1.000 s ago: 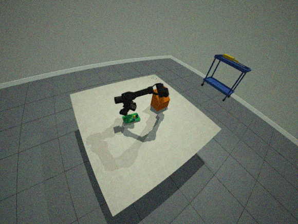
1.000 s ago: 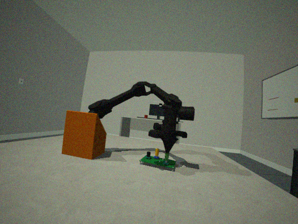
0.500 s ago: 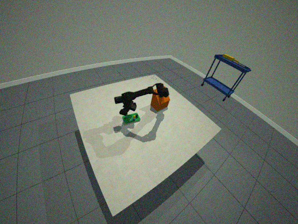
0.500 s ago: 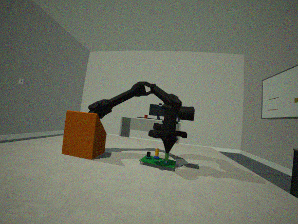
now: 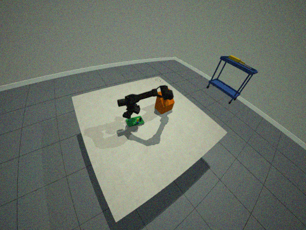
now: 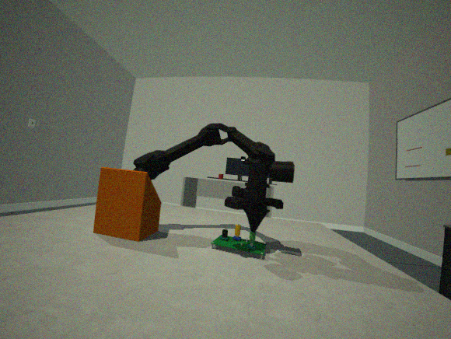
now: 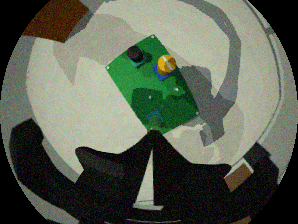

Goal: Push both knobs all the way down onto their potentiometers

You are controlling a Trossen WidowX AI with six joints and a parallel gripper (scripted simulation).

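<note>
Right now the green knob is 1 cm below my gripper tip. From my gripper tip the other things lie so: yellow knob (5 cm behind, 6 cm to the left, 1 cm below).
</note>
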